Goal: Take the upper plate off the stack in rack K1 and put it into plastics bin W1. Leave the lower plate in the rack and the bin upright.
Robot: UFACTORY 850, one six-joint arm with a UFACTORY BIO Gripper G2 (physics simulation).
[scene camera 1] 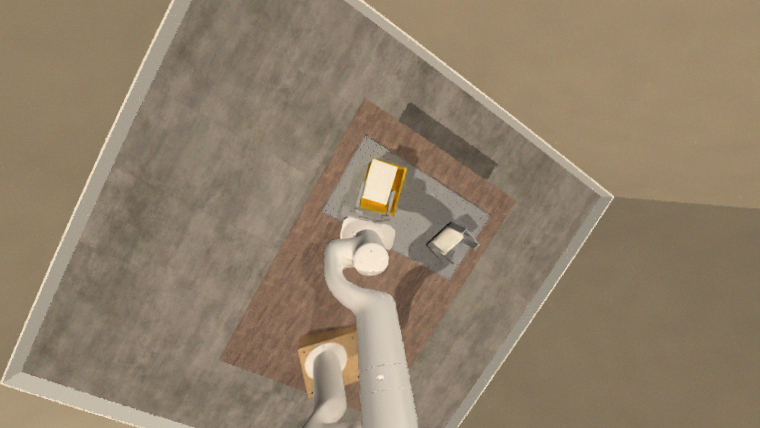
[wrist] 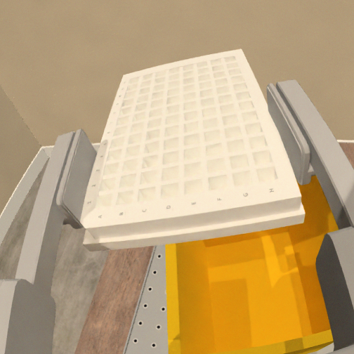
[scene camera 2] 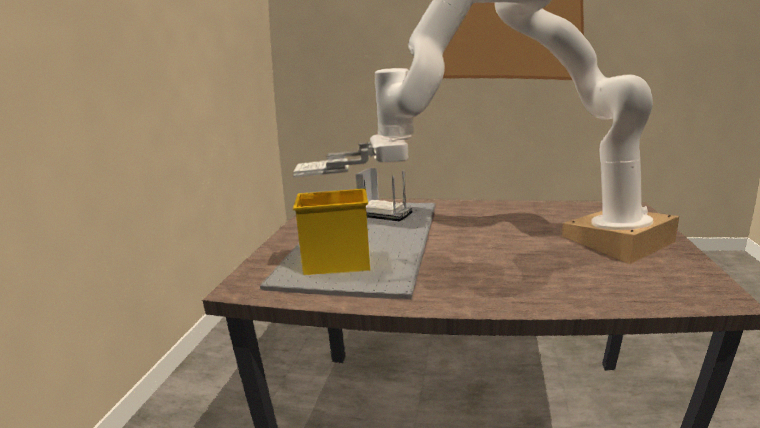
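The upper plate [scene camera 1: 380,181] [scene camera 2: 313,168] [wrist: 187,135] is white with a grid of square wells. My gripper [scene camera 1: 376,195] [scene camera 2: 340,162] [wrist: 187,155] is shut on it by its two long sides and holds it about level, above the bin's rim. Plastics bin W1 [scene camera 1: 397,196] [scene camera 2: 333,233] [wrist: 250,290] is yellow, open at the top and upright; the plate hides part of its opening in the wrist view. The lower plate [scene camera 1: 447,240] [scene camera 2: 383,206] lies in rack K1 [scene camera 1: 471,239] [scene camera 2: 368,183], a grey frame with thin upright posts.
The bin and the rack stand apart on a grey perforated board [scene camera 1: 412,228] [scene camera 2: 393,265] [wrist: 150,312] on the brown wooden table [scene camera 1: 287,297] [scene camera 2: 505,276] [wrist: 115,300]. The arm's base stands on a wooden block [scene camera 1: 351,366] [scene camera 2: 627,244]. The rack's posts rise behind the bin in scene camera 2.
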